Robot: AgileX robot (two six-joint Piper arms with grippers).
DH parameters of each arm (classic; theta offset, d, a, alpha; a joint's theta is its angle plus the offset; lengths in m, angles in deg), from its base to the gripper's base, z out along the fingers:
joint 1: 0 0.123 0 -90
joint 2: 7.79 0 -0.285 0
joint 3: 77.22 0 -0.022 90
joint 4: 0 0.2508 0 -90
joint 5: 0 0 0.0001 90
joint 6: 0 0.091 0 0
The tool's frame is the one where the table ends.
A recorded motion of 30 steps. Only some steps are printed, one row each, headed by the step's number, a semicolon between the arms.
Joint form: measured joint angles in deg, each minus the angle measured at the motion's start. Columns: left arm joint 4, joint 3, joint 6, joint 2, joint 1, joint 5; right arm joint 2, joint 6, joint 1, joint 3, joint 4, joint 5.
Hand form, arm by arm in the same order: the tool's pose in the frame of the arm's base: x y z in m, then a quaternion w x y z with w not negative. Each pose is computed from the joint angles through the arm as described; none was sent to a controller.
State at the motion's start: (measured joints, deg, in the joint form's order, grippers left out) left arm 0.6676 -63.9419 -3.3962 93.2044 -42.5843 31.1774; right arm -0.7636 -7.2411 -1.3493 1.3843 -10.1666 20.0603
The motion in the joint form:
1: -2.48 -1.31 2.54 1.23 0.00 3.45; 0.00 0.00 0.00 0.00 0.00 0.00
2: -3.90 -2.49 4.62 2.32 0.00 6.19; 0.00 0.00 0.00 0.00 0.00 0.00
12: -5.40 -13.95 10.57 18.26 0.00 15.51; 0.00 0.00 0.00 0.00 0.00 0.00
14: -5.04 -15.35 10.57 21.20 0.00 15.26; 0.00 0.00 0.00 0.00 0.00 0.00
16: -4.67 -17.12 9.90 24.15 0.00 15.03; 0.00 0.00 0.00 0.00 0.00 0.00
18: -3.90 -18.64 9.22 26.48 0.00 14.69; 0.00 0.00 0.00 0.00 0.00 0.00
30: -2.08 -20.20 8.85 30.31 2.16 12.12; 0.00 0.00 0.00 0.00 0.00 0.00
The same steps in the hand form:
1: 0.2530 -0.2348 0.2409 0.24514 0.33355 0.90354 -0.11074; 0.0529 -0.0068 0.1747 0.59432 -0.08871 0.79036 -0.11934
2: 0.2534 -0.2371 0.2381 0.22263 0.34516 0.90538 -0.10767; 0.0529 -0.0068 0.1747 0.59432 -0.08871 0.79036 -0.11934
12: 0.2858 -0.2701 0.1831 0.11185 0.39489 0.90914 -0.07079; 0.0529 -0.0068 0.1747 0.59432 -0.08871 0.79036 -0.11934
14: 0.2918 -0.2750 0.1690 0.10211 0.39676 0.90993 -0.06464; 0.0529 -0.0068 0.1747 0.59432 -0.08871 0.79036 -0.11934
16: 0.2984 -0.2804 0.1558 0.09480 0.39332 0.91253 -0.05999; 0.0529 -0.0068 0.1747 0.59432 -0.08871 0.79036 -0.11934
18: 0.3041 -0.2845 0.1456 0.09233 0.39169 0.91386 -0.05406; 0.0529 -0.0068 0.1747 0.59432 -0.08871 0.79036 -0.11934
30: 0.3239 -0.2780 0.1247 0.09953 0.38009 0.91866 -0.04117; 0.0529 -0.0068 0.1747 0.59432 -0.08871 0.79036 -0.11934

